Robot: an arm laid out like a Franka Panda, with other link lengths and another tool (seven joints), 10 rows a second.
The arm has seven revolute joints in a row. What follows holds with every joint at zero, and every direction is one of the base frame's. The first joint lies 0.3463 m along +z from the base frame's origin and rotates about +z. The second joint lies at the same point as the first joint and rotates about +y. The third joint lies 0.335 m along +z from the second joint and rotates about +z. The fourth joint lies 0.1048 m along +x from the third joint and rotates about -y. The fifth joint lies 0.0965 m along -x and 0.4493 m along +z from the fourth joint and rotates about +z. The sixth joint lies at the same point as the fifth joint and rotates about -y. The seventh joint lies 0.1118 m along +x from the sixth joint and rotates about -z. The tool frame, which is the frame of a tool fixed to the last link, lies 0.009 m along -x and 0.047 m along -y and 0.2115 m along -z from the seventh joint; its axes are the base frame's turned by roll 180, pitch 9.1 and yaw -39.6 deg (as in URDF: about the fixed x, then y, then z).
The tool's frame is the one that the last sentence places.
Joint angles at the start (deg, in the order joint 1, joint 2, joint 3, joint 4, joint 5, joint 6, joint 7):
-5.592 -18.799 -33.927 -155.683 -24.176 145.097 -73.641
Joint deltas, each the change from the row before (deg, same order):
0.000 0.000 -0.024 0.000 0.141 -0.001 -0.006
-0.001 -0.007 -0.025 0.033 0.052 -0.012 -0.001
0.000 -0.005 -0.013 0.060 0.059 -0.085 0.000
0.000 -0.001 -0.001 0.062 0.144 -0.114 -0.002
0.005 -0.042 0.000 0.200 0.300 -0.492 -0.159
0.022 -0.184 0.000 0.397 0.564 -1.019 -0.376
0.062 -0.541 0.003 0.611 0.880 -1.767 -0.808
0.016 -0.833 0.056 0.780 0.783 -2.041 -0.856
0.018 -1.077 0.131 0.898 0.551 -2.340 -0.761
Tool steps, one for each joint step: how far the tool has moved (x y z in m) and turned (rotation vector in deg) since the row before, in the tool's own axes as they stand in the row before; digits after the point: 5 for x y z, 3 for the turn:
-0.00020 0.00009 0.00012 0.094 0.044 0.119
-0.00012 0.00040 -0.00021 0.021 0.031 0.073
-0.00016 0.00041 -0.00023 0.042 -0.013 0.070
-0.00017 0.00030 -0.00014 0.103 -0.012 0.116
-0.00063 0.00067 -0.00047 0.266 -0.155 0.091
-0.00111 0.00125 -0.00170 0.499 -0.248 0.092
-0.00158 0.00142 -0.00428 0.790 -0.270 -0.105
-0.00165 0.00237 -0.00756 0.680 -0.123 -0.174
-0.00174 0.00235 -0.01014 0.557 -0.121 -0.285

